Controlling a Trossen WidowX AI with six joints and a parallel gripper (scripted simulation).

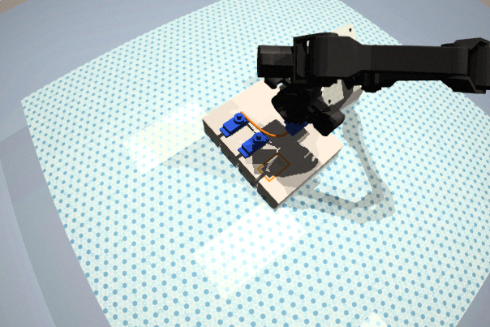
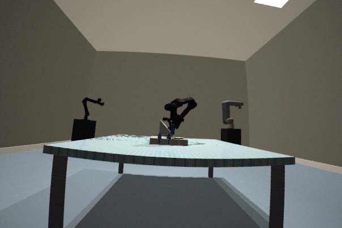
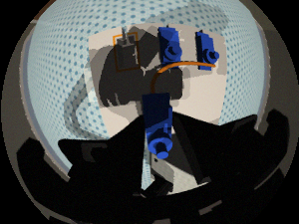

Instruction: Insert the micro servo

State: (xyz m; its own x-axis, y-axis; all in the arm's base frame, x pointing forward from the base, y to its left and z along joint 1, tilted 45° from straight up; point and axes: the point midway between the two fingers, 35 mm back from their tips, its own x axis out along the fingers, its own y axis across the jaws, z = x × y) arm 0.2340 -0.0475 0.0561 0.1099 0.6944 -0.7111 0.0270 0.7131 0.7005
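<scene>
Now: gripper tip 2 cm past the beige deck, 4 cm to the left of it and 10 cm above it.
</scene>
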